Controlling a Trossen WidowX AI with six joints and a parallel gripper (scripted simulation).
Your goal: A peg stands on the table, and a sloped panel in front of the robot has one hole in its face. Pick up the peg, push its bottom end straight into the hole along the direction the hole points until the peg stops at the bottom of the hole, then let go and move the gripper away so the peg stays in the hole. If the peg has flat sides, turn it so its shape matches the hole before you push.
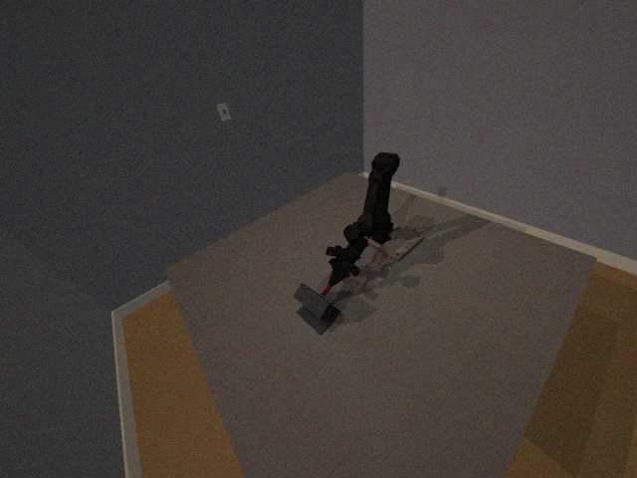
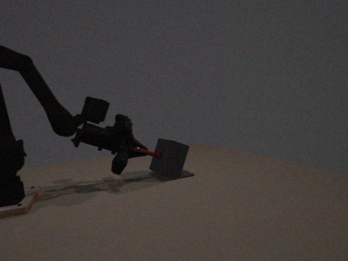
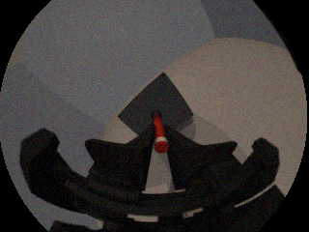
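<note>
Right now my gripper tip is 7 cm short of the dark sloped panel, 1 cm to the right of it and 3 cm above it. From my gripper tip the other things lie so: red peg 2 cm behind, 1 cm above.
</note>
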